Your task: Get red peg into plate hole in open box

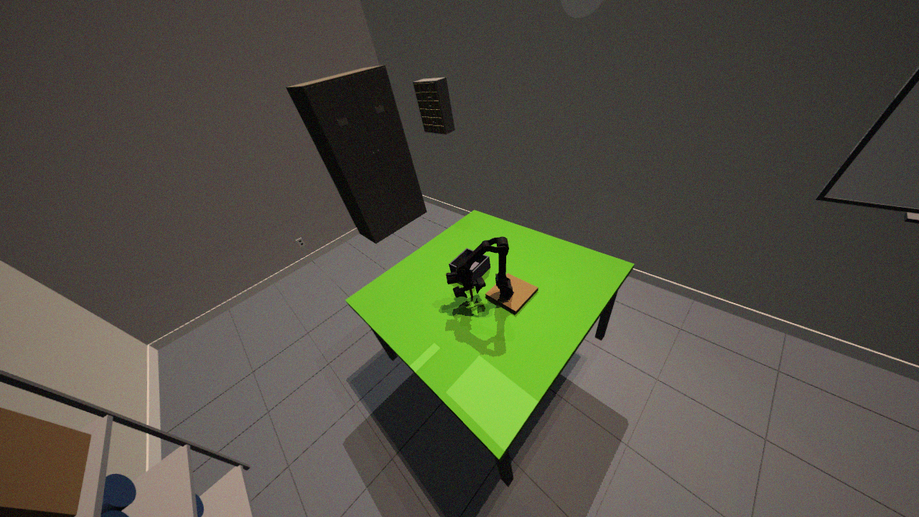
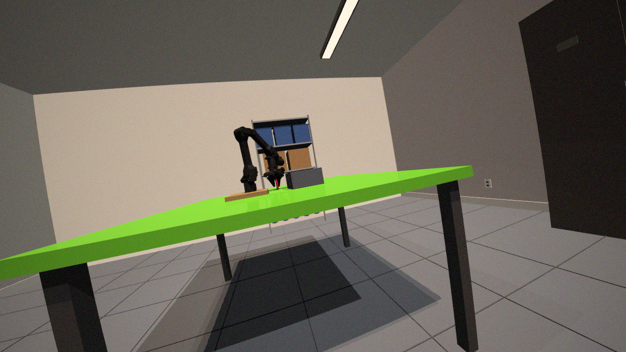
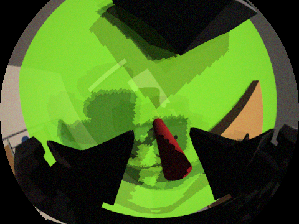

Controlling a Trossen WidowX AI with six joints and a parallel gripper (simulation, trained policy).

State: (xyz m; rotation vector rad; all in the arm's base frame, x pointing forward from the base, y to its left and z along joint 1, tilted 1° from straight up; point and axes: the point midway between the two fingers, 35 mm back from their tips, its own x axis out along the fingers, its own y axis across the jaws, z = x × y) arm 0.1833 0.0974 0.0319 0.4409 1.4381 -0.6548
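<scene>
The pale plate is 13 cm ahead of my gripper tip, 19 cm to the right of it and 2 cm above it. From my gripper tip the other things lie so: red peg 2 cm above; then dark box 13 cm ahead, 19 cm to the right, 1 cm above.
</scene>
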